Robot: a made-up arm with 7 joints. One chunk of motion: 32 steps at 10 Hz.
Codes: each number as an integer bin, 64 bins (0 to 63) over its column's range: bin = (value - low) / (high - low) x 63, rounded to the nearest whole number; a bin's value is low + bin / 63 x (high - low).
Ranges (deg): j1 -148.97..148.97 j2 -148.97..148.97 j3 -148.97..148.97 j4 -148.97..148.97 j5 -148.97..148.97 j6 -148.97..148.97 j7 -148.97..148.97
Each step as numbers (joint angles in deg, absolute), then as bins.
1 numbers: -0.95 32.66 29.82 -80.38 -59.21 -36.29 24.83
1 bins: 31 38 38 15 19 24 37
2 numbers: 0.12 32.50 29.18 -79.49 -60.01 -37.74 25.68
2 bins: 32 38 38 15 19 24 37
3 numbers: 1.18 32.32 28.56 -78.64 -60.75 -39.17 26.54
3 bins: 32 38 38 15 19 23 37
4 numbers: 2.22 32.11 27.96 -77.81 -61.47 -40.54 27.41
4 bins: 32 38 37 15 19 23 37
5 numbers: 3.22 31.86 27.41 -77.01 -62.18 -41.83 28.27
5 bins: 32 38 37 15 18 23 37
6 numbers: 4.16 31.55 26.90 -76.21 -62.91 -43.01 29.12
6 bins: 32 38 37 15 18 22 38
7 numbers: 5.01 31.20 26.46 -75.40 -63.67 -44.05 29.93
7 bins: 33 38 37 16 18 22 38
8 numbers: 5.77 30.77 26.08 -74.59 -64.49 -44.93 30.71
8 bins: 33 38 37 16 18 22 38
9 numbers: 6.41 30.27 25.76 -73.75 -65.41 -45.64 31.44
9 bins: 33 38 37 16 18 22 38
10 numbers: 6.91 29.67 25.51 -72.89 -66.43 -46.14 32.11
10 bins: 33 38 37 16 17 22 38
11 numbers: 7.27 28.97 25.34 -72.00 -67.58 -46.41 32.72
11 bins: 33 38 37 16 17 22 38
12 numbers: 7.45 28.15 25.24 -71.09 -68.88 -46.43 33.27
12 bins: 33 37 37 16 17 22 39
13 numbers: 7.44 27.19 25.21 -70.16 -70.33 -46.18 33.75
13 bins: 33 37 37 17 17 22 39
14 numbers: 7.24 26.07 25.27 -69.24 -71.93 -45.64 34.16
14 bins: 33 37 37 17 16 22 39
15 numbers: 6.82 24.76 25.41 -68.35 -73.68 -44.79 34.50
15 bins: 33 37 37 17 16 22 39
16 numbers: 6.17 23.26 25.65 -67.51 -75.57 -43.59 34.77
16 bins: 33 36 37 17 16 22 39
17 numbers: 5.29 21.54 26.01 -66.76 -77.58 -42.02 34.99
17 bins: 33 36 37 17 15 23 39
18 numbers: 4.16 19.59 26.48 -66.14 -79.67 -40.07 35.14
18 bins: 32 36 37 18 15 23 39
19 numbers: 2.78 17.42 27.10 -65.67 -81.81 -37.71 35.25
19 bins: 32 35 37 18 14 24 39
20 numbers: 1.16 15.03 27.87 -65.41 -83.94 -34.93 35.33
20 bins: 32 35 37 18 14 24 39
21 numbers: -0.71 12.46 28.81 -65.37 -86.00 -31.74 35.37
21 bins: 31 34 38 18 13 25 39
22 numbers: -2.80 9.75 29.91 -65.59 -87.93 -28.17 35.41
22 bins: 31 34 38 18 13 26 39
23 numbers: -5.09 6.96 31.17 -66.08 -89.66 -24.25 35.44
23 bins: 30 33 38 18 13 26 39
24 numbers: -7.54 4.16 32.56 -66.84 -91.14 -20.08 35.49
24 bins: 30 32 38 17 12 27 39
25 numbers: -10.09 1.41 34.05 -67.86 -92.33 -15.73 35.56
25 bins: 29 32 39 17 12 28 39
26 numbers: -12.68 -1.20 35.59 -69.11 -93.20 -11.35 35.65
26 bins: 29 31 39 17 12 29 39
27 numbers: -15.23 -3.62 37.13 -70.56 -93.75 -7.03 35.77
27 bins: 28 31 39 17 12 30 39
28 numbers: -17.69 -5.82 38.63 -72.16 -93.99 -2.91 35.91
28 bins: 28 30 40 16 12 31 39
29 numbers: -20.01 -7.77 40.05 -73.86 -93.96 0.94 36.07
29 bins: 27 30 40 16 12 32 39
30 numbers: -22.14 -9.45 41.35 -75.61 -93.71 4.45 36.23
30 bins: 27 30 40 16 12 32 39
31 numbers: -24.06 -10.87 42.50 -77.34 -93.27 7.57 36.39
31 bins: 26 29 40 15 12 33 39
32 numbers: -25.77 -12.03 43.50 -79.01 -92.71 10.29 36.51
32 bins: 26 29 41 15 12 34 39
